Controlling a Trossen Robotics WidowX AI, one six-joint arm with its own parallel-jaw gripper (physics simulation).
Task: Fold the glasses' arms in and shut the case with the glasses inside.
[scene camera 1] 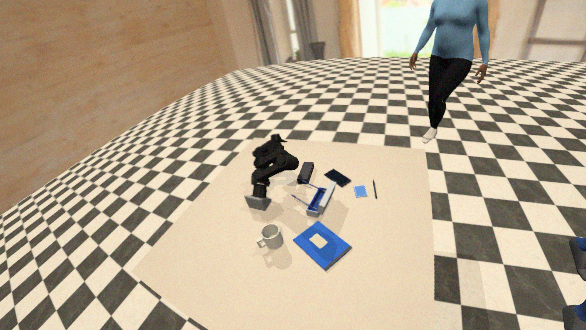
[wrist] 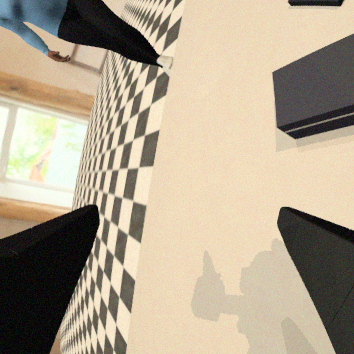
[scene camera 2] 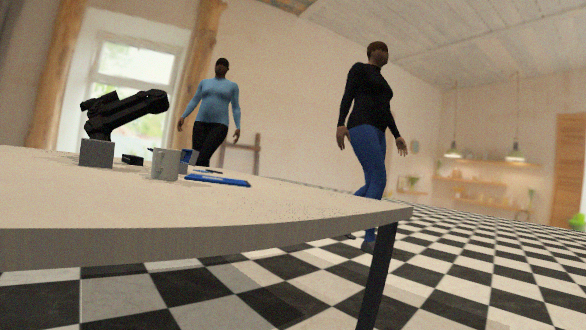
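Seen in the pictures: gripper, between the fingertips: (scene camera 1: pixel 287 149) (wrist: pixel 190 215); arm's base, origin of its link: (scene camera 1: pixel 258 196) (scene camera 2: pixel 97 151).
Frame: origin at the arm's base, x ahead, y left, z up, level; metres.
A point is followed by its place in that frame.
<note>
The glasses case (scene camera 1: pixel 314 206) (scene camera 2: pixel 184 169) @[x 0.314, y -0.032, z -0.027 m] stands open near the middle of the table, with a blue inside and a pale grey outside. Its lid (scene camera 1: pixel 328 195) @[x 0.366, y 0.033, z 0.046 m] (scene camera 2: pixel 188 155) @[x 0.365, y 0.071, z 0.024 m] is raised on the right side in scene camera 1. The glasses' two thin dark arms stick out of the case to the left, unfolded and apart; one arm (scene camera 1: pixel 301 201) is nearer the mug, the other (scene camera 1: pixel 312 185) @[x 0.257, y 0.123, z 0.011 m] nearer the dark box. The lenses are too small to make out. My gripper (wrist: pixel 190 215) @[x 0.050, y 0.325, z 0.083 m] is open and empty, held above the table's far edge, well away from the case. The case does not show in the wrist view.
A dark box (scene camera 1: pixel 306 172) @[x 0.179, y 0.246, z -0.011 m] (scene camera 2: pixel 132 159) @[x 0.154, y 0.184, z -0.023 m] (wrist: pixel 315 92) @[x 0.153, y 0.305, z -0.011 m] lies between arm and case. A black phone (scene camera 1: pixel 338 177) @[x 0.359, y 0.260, z -0.038 m], blue note pad (scene camera 1: pixel 360 191) @[x 0.495, y 0.171, z -0.041 m] and pen (scene camera 1: pixel 375 189) @[x 0.570, y 0.193, z -0.037 m] lie beyond. A grey mug (scene camera 1: pixel 272 237) @[x 0.205, y -0.237, z 0.038 m] (scene camera 2: pixel 167 165) @[x 0.175, y -0.250, z -0.004 m] and blue book (scene camera 1: pixel 330 250) @[x 0.431, y -0.196, z -0.038 m] (scene camera 2: pixel 220 180) @[x 0.361, y -0.228, z -0.036 m] lie nearer. People stand beyond the table.
</note>
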